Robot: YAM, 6 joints.
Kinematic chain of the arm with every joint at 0, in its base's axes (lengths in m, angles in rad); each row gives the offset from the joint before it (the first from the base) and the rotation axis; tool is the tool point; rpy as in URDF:
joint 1: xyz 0 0 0.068 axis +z
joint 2: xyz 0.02 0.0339 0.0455 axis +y
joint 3: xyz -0.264 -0.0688 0 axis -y
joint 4: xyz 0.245 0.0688 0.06 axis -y
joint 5: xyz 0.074 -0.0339 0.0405 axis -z
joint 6: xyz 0.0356 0 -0.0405 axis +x
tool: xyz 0 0 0 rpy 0 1.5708 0
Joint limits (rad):
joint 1: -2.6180..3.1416
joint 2: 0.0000..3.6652
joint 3: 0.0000..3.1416
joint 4: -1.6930..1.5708
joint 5: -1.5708..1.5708
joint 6: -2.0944..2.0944
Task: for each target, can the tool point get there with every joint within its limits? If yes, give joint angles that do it. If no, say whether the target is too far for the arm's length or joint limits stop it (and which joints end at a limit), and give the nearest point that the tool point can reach.
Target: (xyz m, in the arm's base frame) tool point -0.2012 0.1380 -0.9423
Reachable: no: too far | nearest point -0.2035 0.1396 -0.3803 | short by 0.562 m
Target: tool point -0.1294 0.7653 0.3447
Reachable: no: too far | nearest point -0.1031 0.6098 0.2965 | short by 0.165 m
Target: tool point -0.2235 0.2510 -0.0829
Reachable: yes | joints 2.3115 2.6875 1.4202 -0.7958 0.1267 -0.1237
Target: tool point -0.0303 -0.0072 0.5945
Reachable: yes | joints -2.0699 0.7855 1.6472 -0.1056 0.7072 1.3181
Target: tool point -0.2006 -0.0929 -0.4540
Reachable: no: joint limits stop it (at a limit: joint 1, joint 2) | nearest point -0.1981 -0.1071 -0.3790 | short by 0.076 m
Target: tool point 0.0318 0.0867 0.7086
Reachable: yes | joints -2.0325 1.4768 2.8660 0.9130 0.2900 0.4826
